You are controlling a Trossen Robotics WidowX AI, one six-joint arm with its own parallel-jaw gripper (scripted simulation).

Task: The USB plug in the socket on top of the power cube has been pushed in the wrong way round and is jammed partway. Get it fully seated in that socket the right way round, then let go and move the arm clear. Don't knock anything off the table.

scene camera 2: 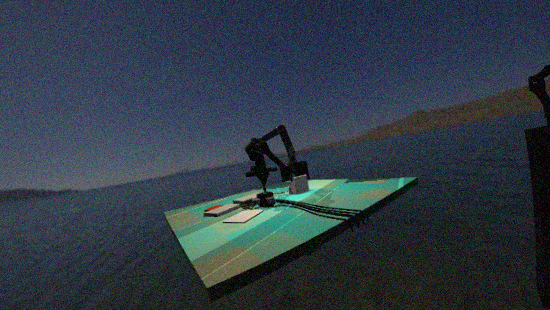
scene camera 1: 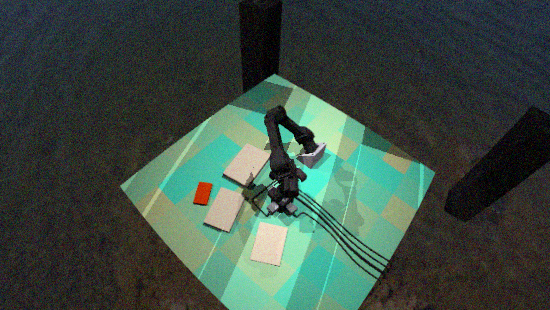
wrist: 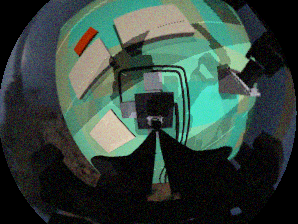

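I'm holding a USB plug in my gripper (wrist: 157, 132).
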